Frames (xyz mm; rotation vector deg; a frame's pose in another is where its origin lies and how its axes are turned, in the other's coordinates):
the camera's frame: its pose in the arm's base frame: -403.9 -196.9 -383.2 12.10 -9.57 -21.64
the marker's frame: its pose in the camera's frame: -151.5 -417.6 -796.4 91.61 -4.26 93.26
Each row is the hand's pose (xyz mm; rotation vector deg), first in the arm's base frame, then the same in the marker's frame.
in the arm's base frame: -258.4 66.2 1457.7 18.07 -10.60 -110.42
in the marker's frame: 2759.8 249.8 147.3 87.31 77.97 115.19
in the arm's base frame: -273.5 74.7 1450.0 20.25 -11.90 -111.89
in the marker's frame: 2752.3 256.9 131.4 85.96 81.43 114.05
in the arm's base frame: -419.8 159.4 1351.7 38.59 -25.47 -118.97
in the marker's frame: 2657.6 318.5 -28.3 78.16 108.86 103.40
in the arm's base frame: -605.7 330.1 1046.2 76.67 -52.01 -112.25
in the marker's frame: 2380.0 322.6 -311.1 -58.04 -142.20 -74.53
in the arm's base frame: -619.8 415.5 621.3 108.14 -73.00 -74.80
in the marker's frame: 1992.5 189.1 -452.6 -35.31 -126.77 -38.97
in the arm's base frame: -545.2 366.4 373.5 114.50 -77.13 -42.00
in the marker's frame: 1754.2 85.6 -409.3 -29.16 -105.28 -26.11
